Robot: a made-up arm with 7 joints.
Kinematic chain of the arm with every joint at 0, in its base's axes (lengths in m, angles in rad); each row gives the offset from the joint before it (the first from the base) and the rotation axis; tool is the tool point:
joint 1: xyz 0 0 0.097 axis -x
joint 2: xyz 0 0.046 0.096 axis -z
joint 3: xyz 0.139 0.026 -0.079 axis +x
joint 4: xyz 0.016 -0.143 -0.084 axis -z
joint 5: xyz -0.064 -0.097 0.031 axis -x
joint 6: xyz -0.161 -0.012 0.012 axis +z
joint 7: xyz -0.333 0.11 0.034 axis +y
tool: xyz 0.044 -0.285 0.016
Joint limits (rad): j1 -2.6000..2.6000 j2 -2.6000..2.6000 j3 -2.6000..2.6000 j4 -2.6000..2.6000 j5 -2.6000..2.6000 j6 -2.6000..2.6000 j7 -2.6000..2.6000
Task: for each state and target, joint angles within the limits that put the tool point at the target. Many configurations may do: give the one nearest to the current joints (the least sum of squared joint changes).
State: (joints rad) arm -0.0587 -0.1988 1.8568 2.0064 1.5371 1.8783 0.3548
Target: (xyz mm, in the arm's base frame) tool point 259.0 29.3 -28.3
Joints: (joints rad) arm -0.2192 -0.5498 1.7295 2.0010 1.8339 1.5862 0.3138
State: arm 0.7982 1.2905 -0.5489 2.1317 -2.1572 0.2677 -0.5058
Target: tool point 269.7 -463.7 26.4
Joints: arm 0.7885 1.2205 -0.4705 2.1495 -2.1559 0.1934 -0.5206
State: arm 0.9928 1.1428 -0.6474 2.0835 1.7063 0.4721 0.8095
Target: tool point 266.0 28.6 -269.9
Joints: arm 1.1696 0.5167 -0.8548 1.6729 1.3808 0.2076 0.9157
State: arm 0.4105 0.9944 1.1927 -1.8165 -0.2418 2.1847 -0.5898
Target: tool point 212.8 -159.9 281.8
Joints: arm 0.5925 1.0390 1.2103 -1.9648 -0.1887 2.2386 -0.6198
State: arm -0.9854 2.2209 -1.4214 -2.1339 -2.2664 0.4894 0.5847
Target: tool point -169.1 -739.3 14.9
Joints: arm -1.1332 2.0014 -1.8642 -2.0671 -2.1285 -0.2013 0.6244
